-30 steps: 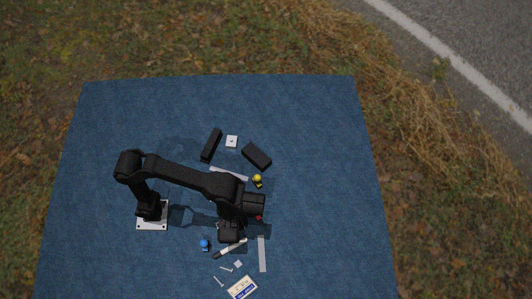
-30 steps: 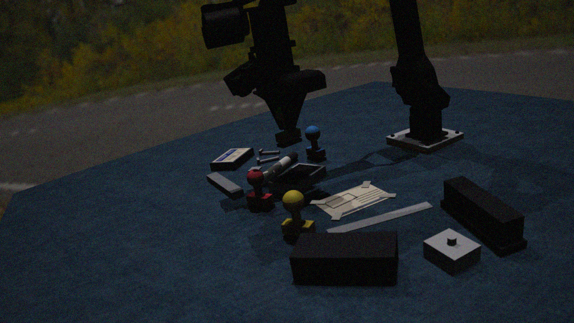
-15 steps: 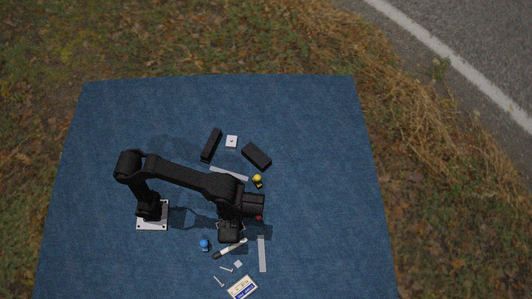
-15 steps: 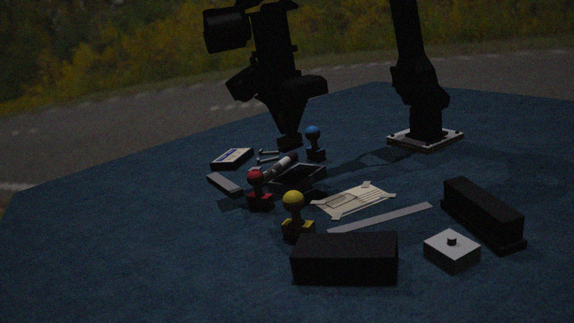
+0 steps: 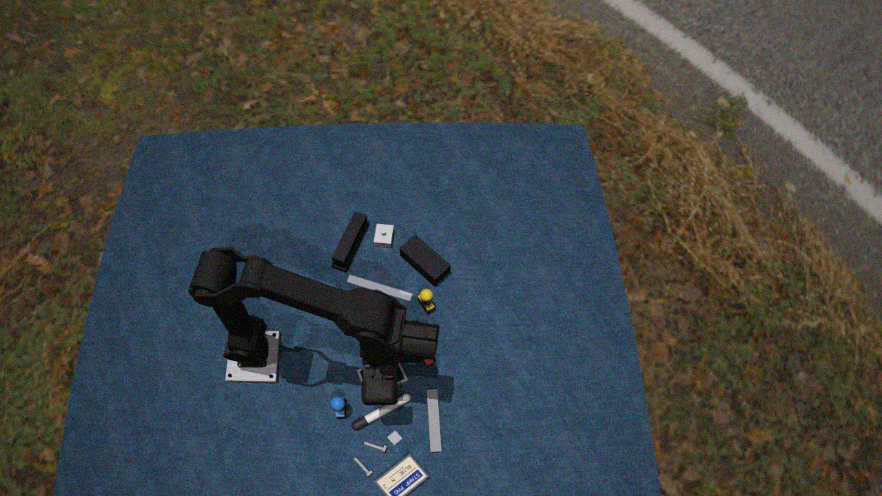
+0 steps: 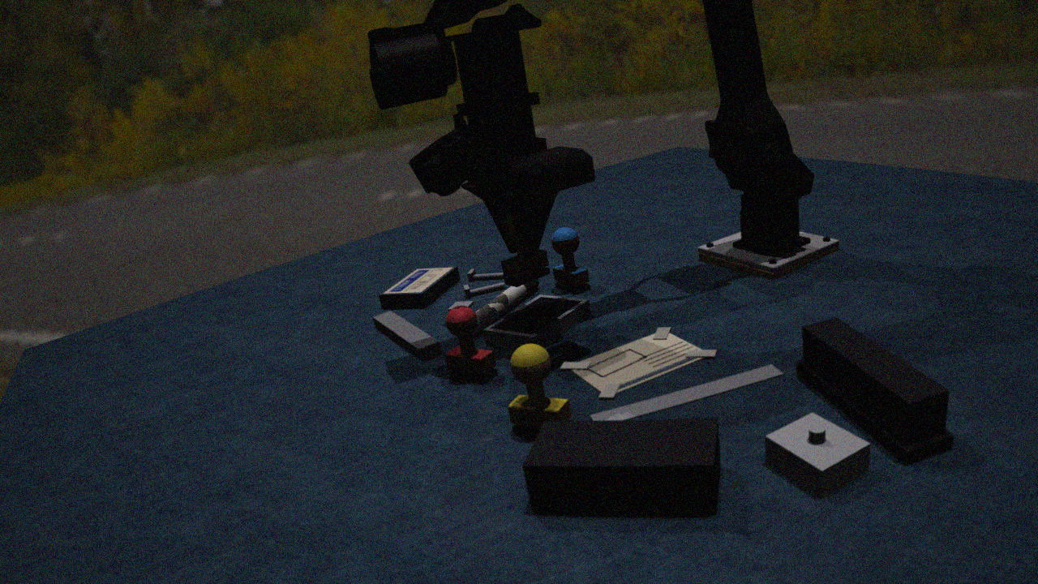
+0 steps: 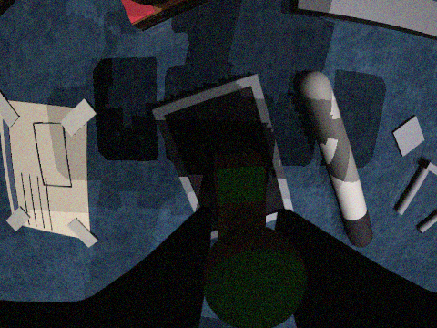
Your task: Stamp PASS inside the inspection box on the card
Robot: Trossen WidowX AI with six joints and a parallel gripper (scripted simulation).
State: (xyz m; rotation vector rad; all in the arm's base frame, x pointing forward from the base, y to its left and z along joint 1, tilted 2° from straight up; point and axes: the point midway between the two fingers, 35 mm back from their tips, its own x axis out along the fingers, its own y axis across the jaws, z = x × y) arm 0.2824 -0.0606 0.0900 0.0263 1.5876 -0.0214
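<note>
Now: gripper tip 70 mm above the dark ink pad tray. From my gripper tip the other things lie so: white marker: 80 mm to the right, 70 mm below, 20 mm behind; then red stamp: 90 mm ahead, 60 mm below, 40 mm to the left; then green-knobbed stamp: right at my gripper tip.
</note>
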